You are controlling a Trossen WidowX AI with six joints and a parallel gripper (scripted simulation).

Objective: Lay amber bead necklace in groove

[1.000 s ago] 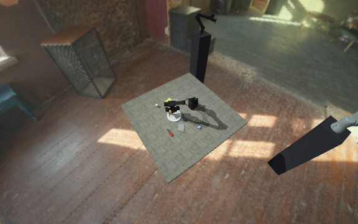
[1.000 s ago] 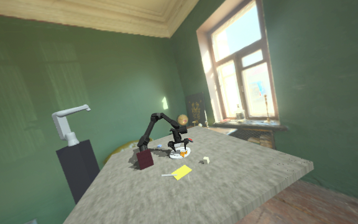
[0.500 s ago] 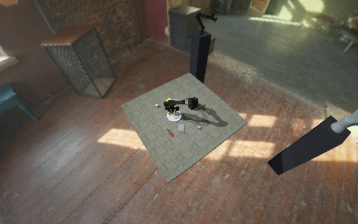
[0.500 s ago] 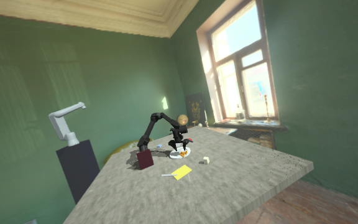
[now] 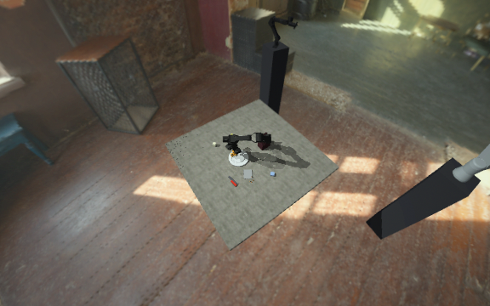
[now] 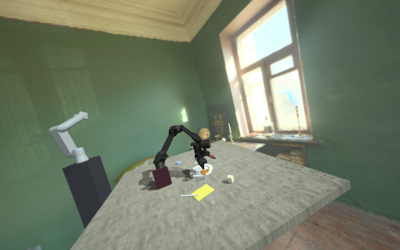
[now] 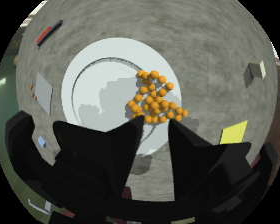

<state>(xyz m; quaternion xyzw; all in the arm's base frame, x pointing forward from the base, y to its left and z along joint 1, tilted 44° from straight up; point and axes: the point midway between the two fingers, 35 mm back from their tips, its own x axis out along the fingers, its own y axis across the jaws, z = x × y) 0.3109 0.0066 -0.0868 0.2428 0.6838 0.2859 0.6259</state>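
My gripper tip is 70 mm to the right of the board, 40 mm above it and 10 mm past it. Round my gripper tip: white stick 190 mm to the right, 150 mm behind, 40 mm below; then small white cube 200 mm to the right, 130 mm ahead, 30 mm below; then yellow card 200 mm to the right, 60 mm behind, 50 mm below.
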